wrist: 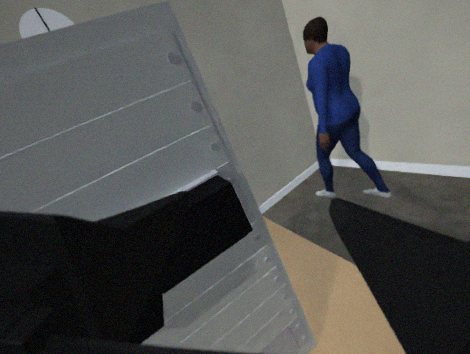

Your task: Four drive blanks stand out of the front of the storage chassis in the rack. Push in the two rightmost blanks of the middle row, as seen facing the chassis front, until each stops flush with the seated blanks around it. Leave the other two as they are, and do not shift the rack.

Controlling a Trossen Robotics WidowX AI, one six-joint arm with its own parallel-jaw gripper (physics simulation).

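Places are measured from the arm's base along level axes (x right, y ahead, z up), in millimetres.
Pixels of known places: gripper, fingertip midpoint: (258, 201).
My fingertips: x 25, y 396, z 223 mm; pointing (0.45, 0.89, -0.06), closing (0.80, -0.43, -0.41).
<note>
Behind a point stands the place of what it marks.
The grey rack (100, 85) {x -27, y 491, z 337 mm} fills the left side of the wrist view and looks steeply tilted there, with thin pale seams and round fasteners along its edge. The storage chassis (215, 225) {x -4, y 444, z 196 mm} shows as a black block in the rack, between grey panels above and below. Its front is too dark to tell single drive blanks, rows or which ones stand out. My gripper (258, 201) {x 24, y 396, z 223 mm} is open with nothing between its fingers. The left finger overlaps the dark chassis in view and hides part of it; whether they touch cannot be told. The right finger is to the right of the rack's edge.
A tan surface (322, 285) {x 164, y 576, z -221 mm} lies beside the rack's lower edge, partly behind the right finger. A person in blue (335, 90) stands on the dark floor (420, 200) near the beige walls. A pale round object (57, 22) shows above the rack at the upper left.
</note>
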